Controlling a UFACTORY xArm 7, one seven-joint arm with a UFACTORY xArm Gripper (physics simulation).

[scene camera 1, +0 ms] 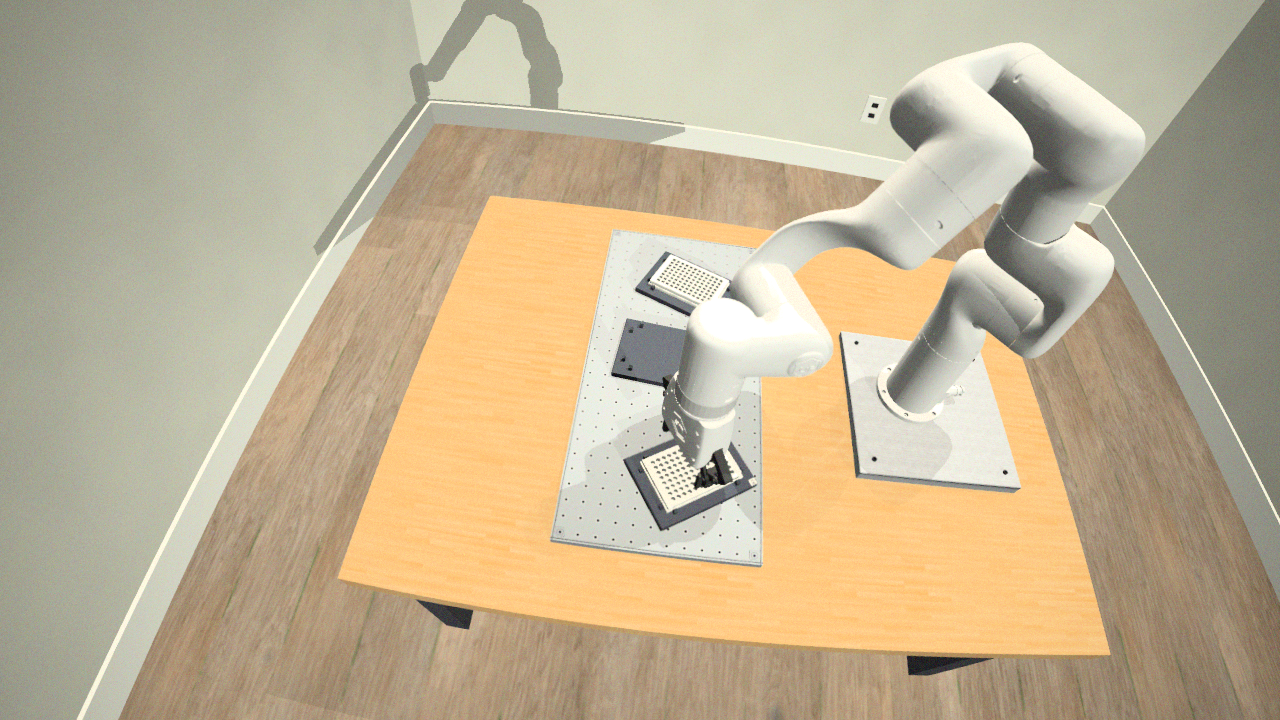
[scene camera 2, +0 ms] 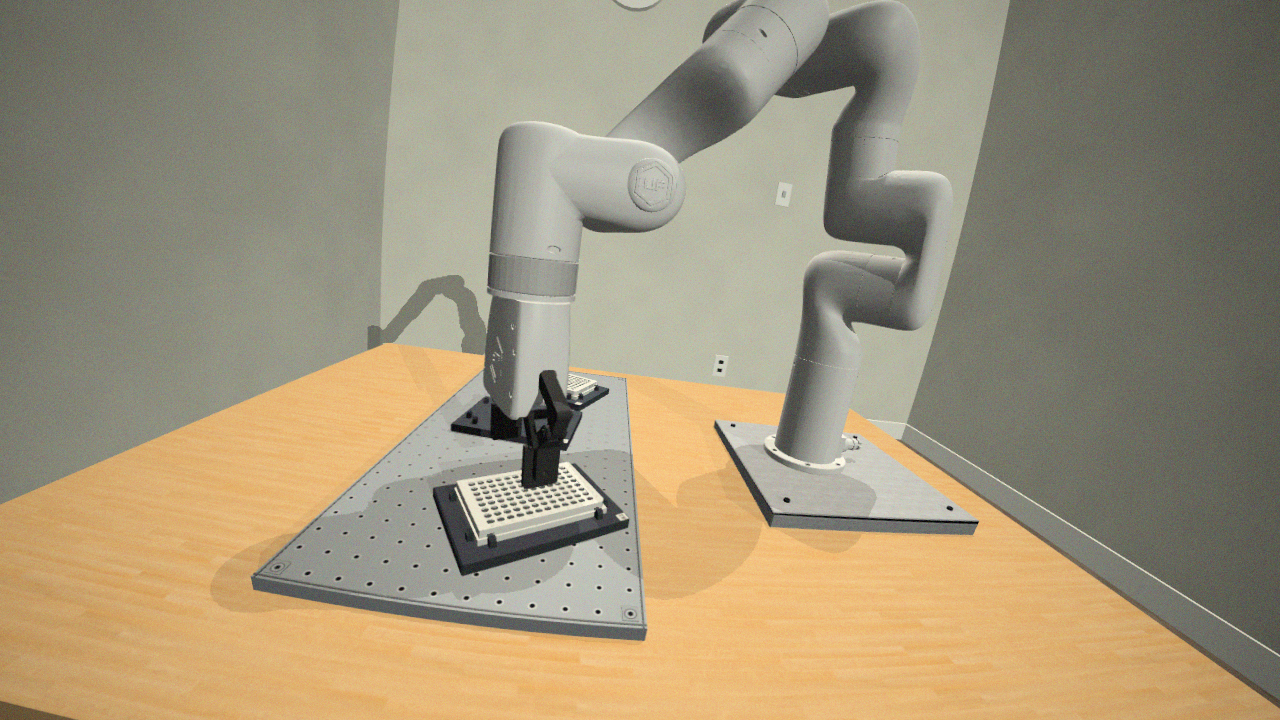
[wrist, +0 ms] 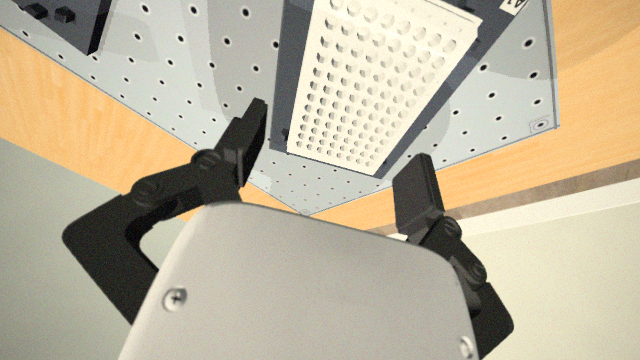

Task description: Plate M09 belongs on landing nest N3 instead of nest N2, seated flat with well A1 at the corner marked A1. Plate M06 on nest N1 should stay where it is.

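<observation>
A cream well plate [scene camera 1: 666,479] [scene camera 2: 497,512] [wrist: 360,100] lies on the near dark nest [scene camera 1: 653,499] [scene camera 2: 456,540] [wrist: 291,50] and looks flat; the nest's A1 tag [scene camera 1: 752,481] [scene camera 2: 621,516] [wrist: 512,5] shows at one corner. The middle nest [scene camera 1: 653,349] [scene camera 2: 469,420] [wrist: 75,30] bears no plate and is partly hidden by the arm in scene camera 1. A second cream plate [scene camera 1: 687,279] [scene camera 2: 581,385] lies on the far nest [scene camera 1: 662,299]. Plate and nest numbers cannot be read. My gripper [scene camera 1: 684,454] [scene camera 2: 523,459] [wrist: 338,144] is open and empty, low above the near plate's end toward the middle nest.
The nests stand on a grey perforated board [scene camera 1: 590,483] [scene camera 2: 358,555] [wrist: 165,50] on the wooden table [scene camera 1: 465,429] [scene camera 2: 760,617]. The arm's metal base plate [scene camera 1: 913,470] [scene camera 2: 859,505] is to the right. The arm reaches over the board from there.
</observation>
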